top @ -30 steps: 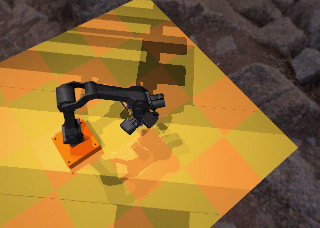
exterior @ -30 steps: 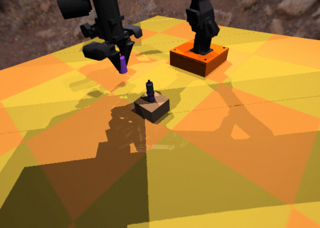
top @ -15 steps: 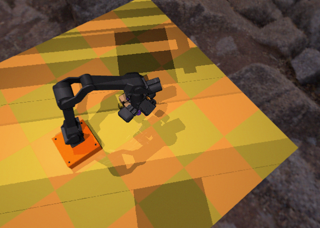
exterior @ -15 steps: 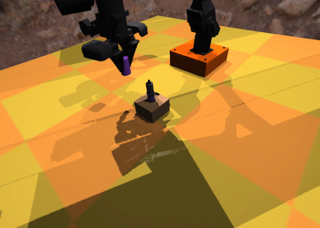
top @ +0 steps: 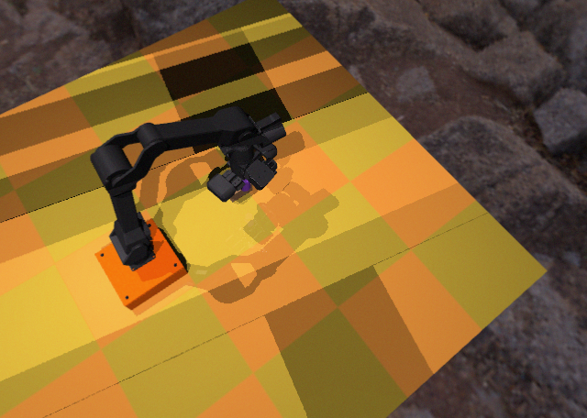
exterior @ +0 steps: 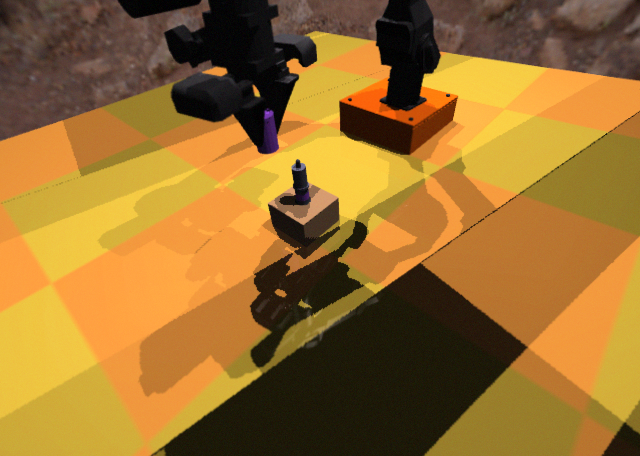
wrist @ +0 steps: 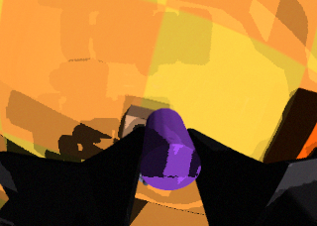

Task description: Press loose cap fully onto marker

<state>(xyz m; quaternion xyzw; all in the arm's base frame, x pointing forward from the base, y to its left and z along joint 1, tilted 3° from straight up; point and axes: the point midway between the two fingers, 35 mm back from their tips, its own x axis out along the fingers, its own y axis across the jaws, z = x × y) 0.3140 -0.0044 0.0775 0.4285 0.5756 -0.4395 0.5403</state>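
Right now my gripper tip is 60 mm to the right of the brown holder block and 90 mm above it. Round my gripper tip: purple cap: 10 mm above.
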